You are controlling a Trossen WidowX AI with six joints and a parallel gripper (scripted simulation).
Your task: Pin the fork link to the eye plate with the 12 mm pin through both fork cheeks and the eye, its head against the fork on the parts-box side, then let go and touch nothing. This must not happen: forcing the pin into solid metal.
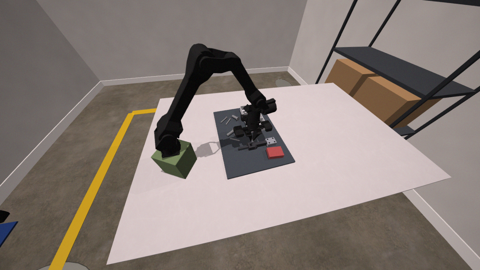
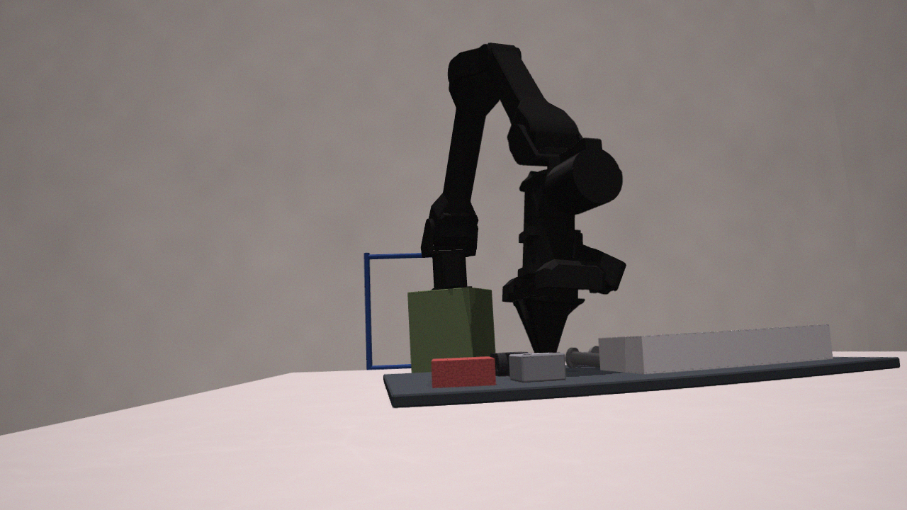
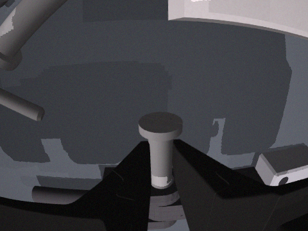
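Now: the eye plate 40 mm to the right of my hand, 30 mm below it and 10 mm ahead of it. Round my hand: grey mount: 90 mm ahead, 40 mm to the right, 30 mm below; then dark mat: 60 mm to the left, 50 mm below; then fork link: 40 mm to the right, 30 mm below, 20 mm behind.
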